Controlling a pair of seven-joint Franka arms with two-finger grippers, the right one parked.
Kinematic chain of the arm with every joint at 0, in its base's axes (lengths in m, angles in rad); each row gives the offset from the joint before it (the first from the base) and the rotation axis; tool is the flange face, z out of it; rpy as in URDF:
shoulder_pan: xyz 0 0 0.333 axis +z
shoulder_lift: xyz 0 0 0 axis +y
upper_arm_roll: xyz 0 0 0.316 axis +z
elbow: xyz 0.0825 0 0 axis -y
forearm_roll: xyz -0.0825 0 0.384 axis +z
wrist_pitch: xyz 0 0 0 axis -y
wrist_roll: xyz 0.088 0 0 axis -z
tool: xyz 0 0 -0.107 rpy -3.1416 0 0
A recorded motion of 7 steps. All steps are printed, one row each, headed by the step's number.
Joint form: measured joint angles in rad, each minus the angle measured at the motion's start. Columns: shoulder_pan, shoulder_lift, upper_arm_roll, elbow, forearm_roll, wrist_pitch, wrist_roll.
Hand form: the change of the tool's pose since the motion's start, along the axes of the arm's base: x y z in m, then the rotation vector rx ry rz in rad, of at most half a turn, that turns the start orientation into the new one. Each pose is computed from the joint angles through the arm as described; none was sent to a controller.
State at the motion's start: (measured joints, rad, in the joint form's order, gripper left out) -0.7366 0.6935 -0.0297 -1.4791 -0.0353 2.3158 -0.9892
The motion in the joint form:
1: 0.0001 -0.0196 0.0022 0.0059 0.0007 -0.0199 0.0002
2: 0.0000 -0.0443 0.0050 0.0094 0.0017 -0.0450 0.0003
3: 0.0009 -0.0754 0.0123 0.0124 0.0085 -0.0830 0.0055
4: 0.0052 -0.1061 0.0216 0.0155 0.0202 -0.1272 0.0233
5: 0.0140 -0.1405 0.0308 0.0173 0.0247 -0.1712 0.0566
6: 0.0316 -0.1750 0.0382 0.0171 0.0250 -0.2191 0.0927
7: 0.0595 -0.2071 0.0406 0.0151 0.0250 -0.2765 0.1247
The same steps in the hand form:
1: 0.0012 0.0007 0.0150 -0.0024 -0.0055 0.0004
2: 0.0017 0.0023 0.0321 -0.0026 -0.0095 0.0008
3: 0.0032 0.0077 0.0523 0.0079 -0.0143 -0.0025
4: 0.0064 0.0168 0.0715 0.0278 -0.0191 -0.0150
5: 0.0108 0.0289 0.0927 0.0425 -0.0226 -0.0341
6: 0.0170 0.0459 0.1125 0.0571 -0.0178 -0.0467
7: 0.0241 0.0674 0.1286 0.0768 0.0012 -0.0495

